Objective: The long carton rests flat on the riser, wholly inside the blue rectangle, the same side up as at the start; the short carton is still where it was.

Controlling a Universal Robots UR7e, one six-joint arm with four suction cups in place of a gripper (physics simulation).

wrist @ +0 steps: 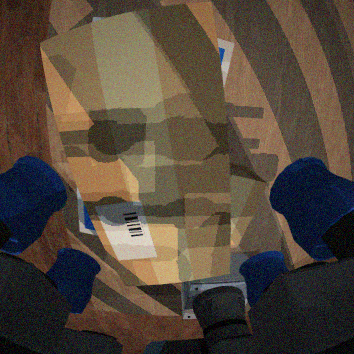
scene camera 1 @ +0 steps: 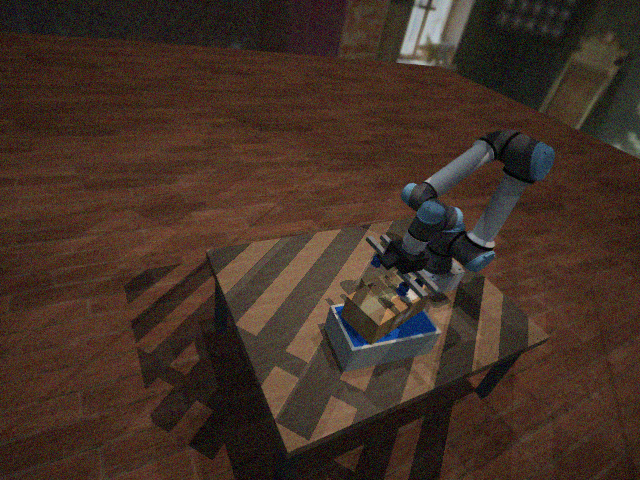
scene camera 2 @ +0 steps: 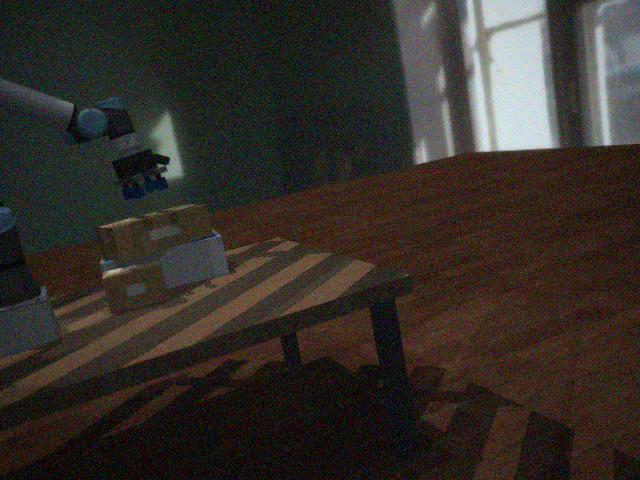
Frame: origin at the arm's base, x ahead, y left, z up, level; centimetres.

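Seen in the pictures: hand at its tool point: [wrist: 166,238] [scene camera 1: 394,276] [scene camera 2: 146,193]; arm's base at its link origin: [wrist: 217,300] [scene camera 1: 433,263] [scene camera 2: 8,300].
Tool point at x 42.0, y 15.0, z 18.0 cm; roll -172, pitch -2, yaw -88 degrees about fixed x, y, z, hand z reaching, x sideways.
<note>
Pixels of each thing's top centre, then the offset from my tool point to it. "spot": a spot on its surface instead. Level surfaces: height alone.
- long carton at its top centre: [wrist: 151,186] [scene camera 2: 151,215] [scene camera 1: 391,293] dx +0.2, dy +1.6, dz -6.8 cm
- grey-white riser at its top centre: [wrist: 139,150] [scene camera 2: 160,244] [scene camera 1: 385,319] dx +1.3, dy +4.4, dz -16.8 cm
- blue rectangle at a spot on its surface: [scene camera 1: 419,327] spot: dx -8.3, dy +12.3, dz -16.7 cm
- short carton at its top centre: [wrist: 229,213] [scene camera 2: 131,268] dx -11.0, dy -12.1, dz -18.8 cm
- striped-shadowed wooden table at its surface level: dz -28.8 cm
The long carton [scene camera 1: 373,310] [scene camera 2: 155,235] [wrist: 165,150], brown with a barcode label near one end of its top, rests flat on the grey-white riser [scene camera 1: 387,355] [scene camera 2: 197,263]. It looks slightly turned against the riser. The blue rectangle [scene camera 1: 419,327] shows beside it; the carton hides much of its border, so I cannot tell whether every corner is inside. The short carton [scene camera 2: 135,288] stands on the table beside the riser in scene camera 2. My gripper [scene camera 1: 389,275] [scene camera 2: 145,188] is open, its blue cups a clear gap above the long carton, holding nothing.
The striped-shadowed wooden table [scene camera 1: 279,294] [scene camera 2: 248,310] bears the riser and cartons. The robot base [scene camera 2: 25,325] stands on the table close to the short carton. The arm [scene camera 1: 460,167] reaches over from the base. The table edge lies beyond the riser in scene camera 1.
</note>
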